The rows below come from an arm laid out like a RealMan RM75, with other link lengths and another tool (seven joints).
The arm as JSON. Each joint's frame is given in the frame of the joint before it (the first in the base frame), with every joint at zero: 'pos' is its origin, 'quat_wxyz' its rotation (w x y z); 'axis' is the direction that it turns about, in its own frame. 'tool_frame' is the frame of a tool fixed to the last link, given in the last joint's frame.
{
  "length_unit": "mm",
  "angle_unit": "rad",
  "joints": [
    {
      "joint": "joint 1",
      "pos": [
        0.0,
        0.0,
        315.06
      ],
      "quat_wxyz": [
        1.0,
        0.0,
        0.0,
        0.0
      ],
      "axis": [
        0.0,
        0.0,
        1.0
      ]
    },
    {
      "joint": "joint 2",
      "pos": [
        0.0,
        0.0,
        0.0
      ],
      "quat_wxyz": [
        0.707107,
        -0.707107,
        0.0,
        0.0
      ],
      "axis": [
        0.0,
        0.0,
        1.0
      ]
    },
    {
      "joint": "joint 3",
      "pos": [
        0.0,
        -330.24,
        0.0
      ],
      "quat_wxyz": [
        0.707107,
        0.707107,
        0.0,
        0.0
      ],
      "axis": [
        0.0,
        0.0,
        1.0
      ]
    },
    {
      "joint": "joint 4",
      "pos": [
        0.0,
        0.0,
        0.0
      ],
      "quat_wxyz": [
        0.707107,
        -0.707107,
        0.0,
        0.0
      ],
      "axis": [
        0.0,
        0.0,
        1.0
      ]
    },
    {
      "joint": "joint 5",
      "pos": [
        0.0,
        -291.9,
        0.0
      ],
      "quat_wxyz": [
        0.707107,
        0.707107,
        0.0,
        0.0
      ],
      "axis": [
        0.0,
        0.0,
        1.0
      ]
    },
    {
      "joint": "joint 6",
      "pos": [
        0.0,
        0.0,
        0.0
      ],
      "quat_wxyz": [
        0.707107,
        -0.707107,
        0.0,
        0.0
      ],
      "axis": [
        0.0,
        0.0,
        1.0
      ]
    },
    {
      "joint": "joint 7",
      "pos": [
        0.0,
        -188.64,
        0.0
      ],
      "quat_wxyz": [
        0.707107,
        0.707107,
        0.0,
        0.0
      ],
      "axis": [
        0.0,
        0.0,
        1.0
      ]
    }
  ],
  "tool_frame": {
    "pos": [
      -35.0,
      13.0,
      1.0
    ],
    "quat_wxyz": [
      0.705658,
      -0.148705,
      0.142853,
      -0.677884
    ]
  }
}
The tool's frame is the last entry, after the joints.
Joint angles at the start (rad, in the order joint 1, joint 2, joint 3, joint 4, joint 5, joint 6, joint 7): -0.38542, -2.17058, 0.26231, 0.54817, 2.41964, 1.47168, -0.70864
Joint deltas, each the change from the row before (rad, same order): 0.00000, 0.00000, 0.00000, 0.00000, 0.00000, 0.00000, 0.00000; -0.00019, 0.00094, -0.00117, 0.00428, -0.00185, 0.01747, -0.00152; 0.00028, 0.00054, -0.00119, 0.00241, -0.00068, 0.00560, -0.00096; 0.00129, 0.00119, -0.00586, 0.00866, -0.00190, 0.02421, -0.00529; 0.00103, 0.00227, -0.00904, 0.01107, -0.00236, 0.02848, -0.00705; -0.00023, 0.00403, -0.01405, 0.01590, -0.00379, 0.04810, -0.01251; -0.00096, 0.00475, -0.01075, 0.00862, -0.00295, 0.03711, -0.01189; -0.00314, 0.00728, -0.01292, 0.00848, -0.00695, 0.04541, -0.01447; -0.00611, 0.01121, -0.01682, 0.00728, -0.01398, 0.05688, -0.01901
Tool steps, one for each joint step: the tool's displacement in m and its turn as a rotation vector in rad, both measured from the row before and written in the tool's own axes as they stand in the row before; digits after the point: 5 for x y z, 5 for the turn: 0.00000, 0.00000, 0.00000, 0.00000, 0.00000, 0.00000; -0.00007, 0.00292, 0.00003, -0.01214, -0.00581, -0.00124; 0.00029, 0.00099, -0.00053, -0.00324, -0.00036, -0.00011; 0.00004, 0.00399, -0.00150, -0.01528, -0.00187, -0.00395; 0.00087, 0.00505, -0.00240, -0.01748, 0.00007, -0.00377; 0.00116, 0.00881, -0.00272, -0.03096, -0.00339, -0.00743; 0.00063, 0.00694, -0.00181, -0.02481, -0.00320, -0.00888; 0.00180, 0.00932, -0.00144, -0.03303, -0.00419, -0.00871; 0.00346, 0.01282, -0.00087, -0.04588, -0.00418, -0.00876
